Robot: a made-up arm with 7 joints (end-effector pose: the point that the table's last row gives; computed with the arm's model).
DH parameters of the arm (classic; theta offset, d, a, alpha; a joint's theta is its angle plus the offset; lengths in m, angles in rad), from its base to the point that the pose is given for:
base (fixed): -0.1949 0 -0.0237 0
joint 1: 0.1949 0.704 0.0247 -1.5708
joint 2: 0 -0.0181 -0.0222 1.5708
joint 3: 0 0.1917 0.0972 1.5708
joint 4: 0 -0.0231 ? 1.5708
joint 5: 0 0.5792 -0.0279 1.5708
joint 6: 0 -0.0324 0.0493 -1.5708
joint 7: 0.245 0 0.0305 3.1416
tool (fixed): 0.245 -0.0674 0 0
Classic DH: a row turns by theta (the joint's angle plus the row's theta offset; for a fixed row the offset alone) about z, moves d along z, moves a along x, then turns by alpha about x.
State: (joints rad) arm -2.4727 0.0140 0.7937 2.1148 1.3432 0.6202 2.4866
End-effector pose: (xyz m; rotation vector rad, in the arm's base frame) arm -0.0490 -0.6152 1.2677 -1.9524 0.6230 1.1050
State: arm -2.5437 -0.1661 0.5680 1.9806 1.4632 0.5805 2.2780
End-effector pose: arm -0.1700 -0.5743 1.2778 -1.7637 1.0761 1.0407
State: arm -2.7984 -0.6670 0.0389 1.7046 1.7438 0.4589 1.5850
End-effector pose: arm -0.3661 -0.1867 1.4045 -0.8728 2.2640 0.6567
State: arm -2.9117 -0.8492 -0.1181 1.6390 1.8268 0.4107 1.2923
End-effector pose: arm -0.3251 -0.0046 1.4400 -0.3718 2.5694 0.4551
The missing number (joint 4, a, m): 0.1045
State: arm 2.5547 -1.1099 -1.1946 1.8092 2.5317 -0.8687 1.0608
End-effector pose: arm 0.4604 0.4193 1.0868 -0.1618 -1.7359 2.3919
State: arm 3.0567 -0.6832 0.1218 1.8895 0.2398 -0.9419 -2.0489
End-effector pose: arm -0.1711 -0.0465 1.4720 1.6773 -2.2208 -0.1527
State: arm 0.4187 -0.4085 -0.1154 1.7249 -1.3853 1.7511 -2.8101
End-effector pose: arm 0.4576 0.0317 1.3056 -0.8633 1.3778 2.0972
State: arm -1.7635 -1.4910 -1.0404 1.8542 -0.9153 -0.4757 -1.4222
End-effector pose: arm -0.4685 0.5445 1.1031 2.1692 -1.7081 1.0149
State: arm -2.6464 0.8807 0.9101 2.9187 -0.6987 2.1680 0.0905
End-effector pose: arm -0.6382 -0.4207 1.0748 0.1054 -0.0663 -2.4795
